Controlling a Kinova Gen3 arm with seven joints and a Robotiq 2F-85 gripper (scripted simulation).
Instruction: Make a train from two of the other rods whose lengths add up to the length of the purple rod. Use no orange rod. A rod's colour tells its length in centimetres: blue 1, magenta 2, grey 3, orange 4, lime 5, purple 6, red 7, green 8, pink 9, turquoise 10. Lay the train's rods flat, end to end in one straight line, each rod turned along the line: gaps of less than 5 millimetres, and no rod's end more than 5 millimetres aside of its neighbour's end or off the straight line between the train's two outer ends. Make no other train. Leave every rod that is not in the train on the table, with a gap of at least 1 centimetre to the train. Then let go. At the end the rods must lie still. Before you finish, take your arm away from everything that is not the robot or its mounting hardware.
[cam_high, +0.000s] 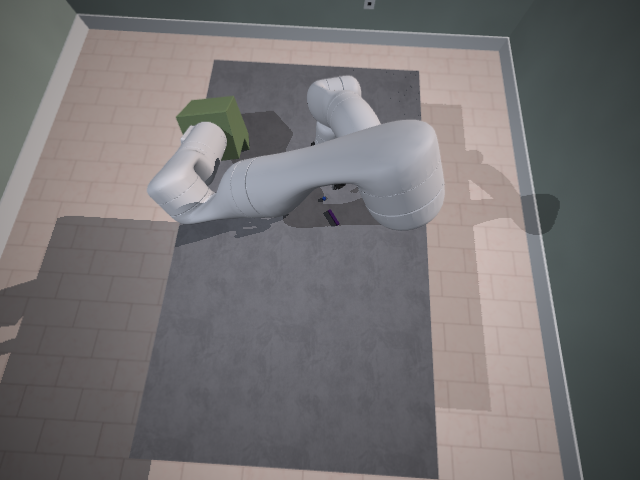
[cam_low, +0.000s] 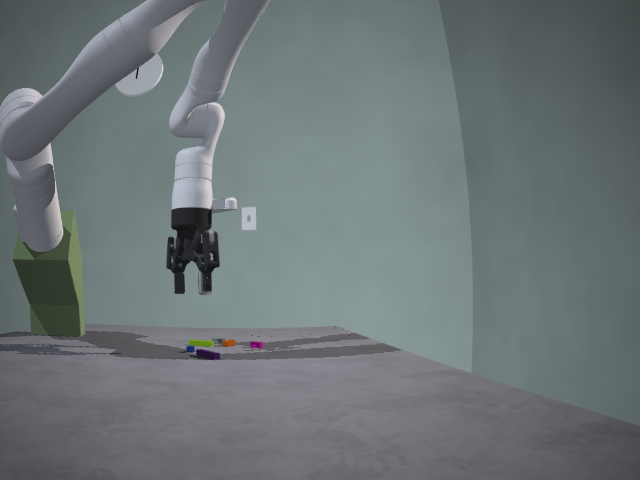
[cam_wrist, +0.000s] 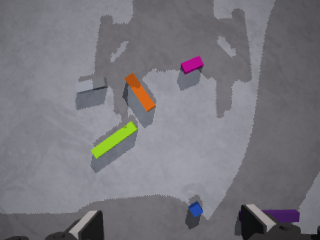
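Now: hand 100 mm above the lime rod, 70 mm to the right of it and 10 mm short of it. Round my hand: blue rod (100 mm below, 30 mm to the right, 10 mm behind); then purple rod (100 mm to the right, 100 mm below, 20 mm ahead); then orange rod (100 mm below, 80 mm to the left, 60 mm ahead).
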